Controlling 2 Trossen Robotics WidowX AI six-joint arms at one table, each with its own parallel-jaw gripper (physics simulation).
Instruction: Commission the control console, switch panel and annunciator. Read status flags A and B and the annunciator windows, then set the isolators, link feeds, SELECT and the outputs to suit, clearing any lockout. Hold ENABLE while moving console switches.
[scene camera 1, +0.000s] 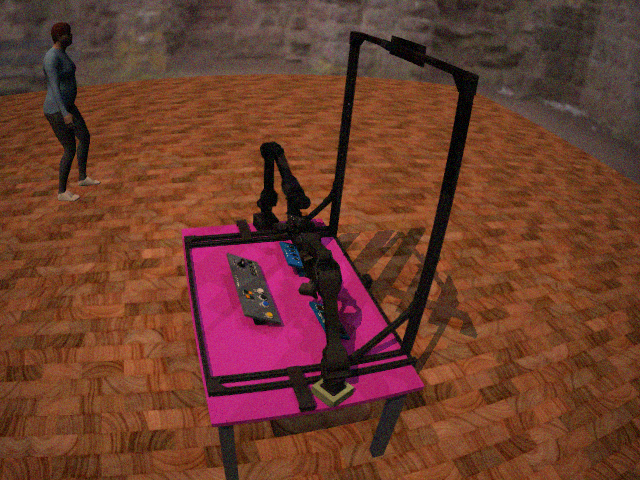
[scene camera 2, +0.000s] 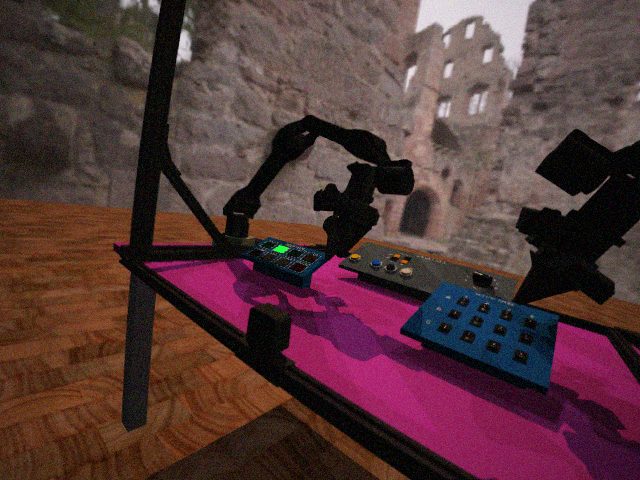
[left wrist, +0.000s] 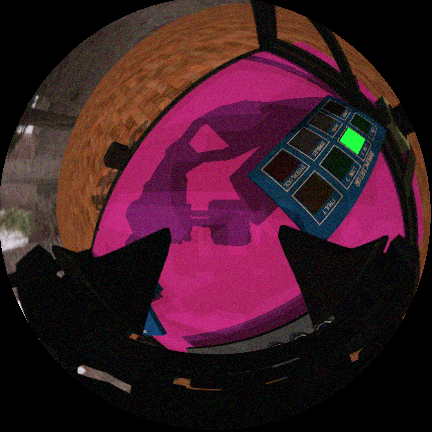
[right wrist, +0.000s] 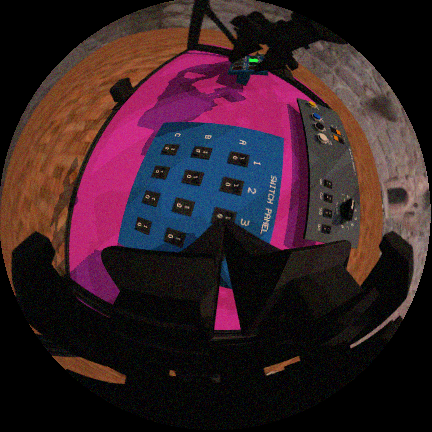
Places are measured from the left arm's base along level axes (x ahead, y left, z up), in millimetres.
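Pixels of known places: left gripper, between the fingertips: (scene camera 2: 332, 258) (left wrist: 225, 232) (right wrist: 242, 65); right gripper, between the fingertips: (scene camera 1: 294, 245) (scene camera 2: 516, 302) (right wrist: 221, 224); left arm's base, origin of its link: (scene camera 1: 333, 386) (scene camera 2: 235, 235); right arm's base, origin of its link: (scene camera 1: 266, 216) (right wrist: 201, 380).
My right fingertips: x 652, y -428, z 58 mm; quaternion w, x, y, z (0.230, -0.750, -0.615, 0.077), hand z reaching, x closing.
Ahead of a thing's pixels: the offset from my right fingertips to its top centre. "spot": to the spot under its first point. Level surfaces: height alone.
The blue switch panel (scene camera 1: 291, 254) (scene camera 2: 460, 341) (right wrist: 162, 187) carries three rows of black rocker switches, A to C. My right gripper (right wrist: 221, 224) (scene camera 2: 519, 300) is shut and empty, its tips over the A3 rocker @[dx -5, dy +9, dz -18 mm] (right wrist: 224, 216) in the right wrist view; I cannot tell whether they touch. The blue annunciator @[dx -410, dy +214, dz -19 mm] (scene camera 2: 284, 279) (left wrist: 300, 211) shows its LINK 2 window @[dx -430, dy +223, dz -28 mm] (left wrist: 353, 140) lit green; its other windows look dark. The grey console @[spot: dx -79, dy +295, dz -34 mm] (scene camera 1: 253, 284) (scene camera 2: 439, 279) (right wrist: 320, 167) has coloured buttons, orange marks, small switches and a black knob @[dx +42, dy +261, dz +2 mm] (right wrist: 346, 209) (scene camera 2: 482, 279). My left gripper (left wrist: 225, 232) is open and empty, beside the annunciator.
The magenta table @[dz -97 mm] (scene camera 1: 232, 351) (scene camera 2: 330, 382) is edged by black rails. A tall black frame (scene camera 1: 446, 206) (scene camera 2: 147, 155) stands along one side, and a black block (scene camera 2: 268, 328) sits on the near rail. A person (scene camera 1: 63, 77) stands on the wooden floor away from the table.
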